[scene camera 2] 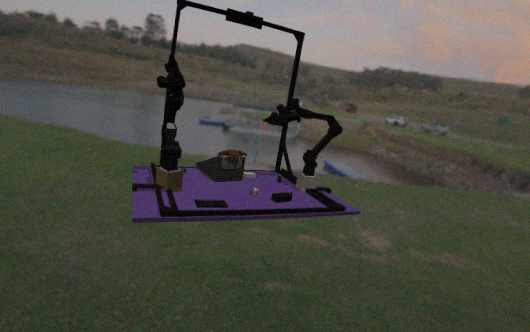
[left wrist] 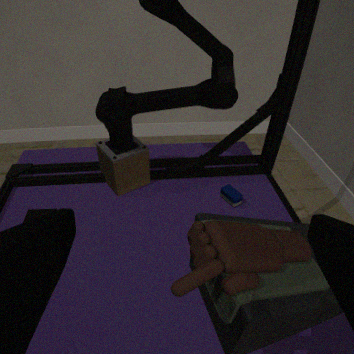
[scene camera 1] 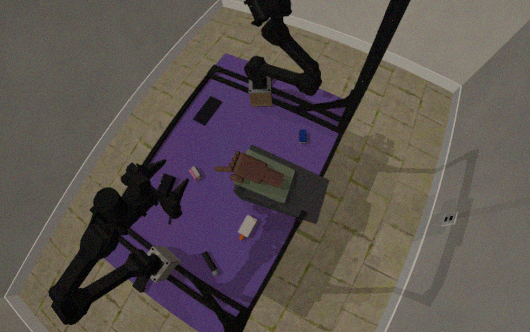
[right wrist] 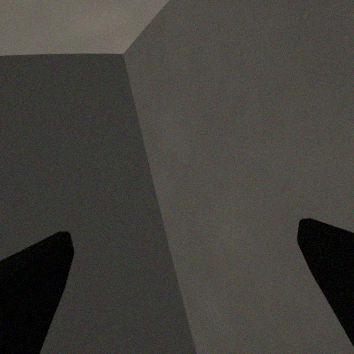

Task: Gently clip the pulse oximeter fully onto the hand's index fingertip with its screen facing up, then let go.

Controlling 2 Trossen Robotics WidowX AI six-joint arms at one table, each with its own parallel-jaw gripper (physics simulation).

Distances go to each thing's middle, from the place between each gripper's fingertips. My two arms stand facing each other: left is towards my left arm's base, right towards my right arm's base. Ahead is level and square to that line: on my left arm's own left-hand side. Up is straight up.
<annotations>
Right now the index finger [left wrist: 194, 278] is 210 mm below my left hand, 90 mm to the right of it and 40 mm behind it. The rest, counted from my left hand: dark slab [scene camera 1: 307, 191] (360 mm below, 240 mm behind, 160 mm to the right).
My right gripper is now 160 mm past the index finger, 480 mm to the right of it and 450 mm above it. Round my right hand: dark slab (350 mm behind, 420 mm to the left, 610 mm below).
</annotations>
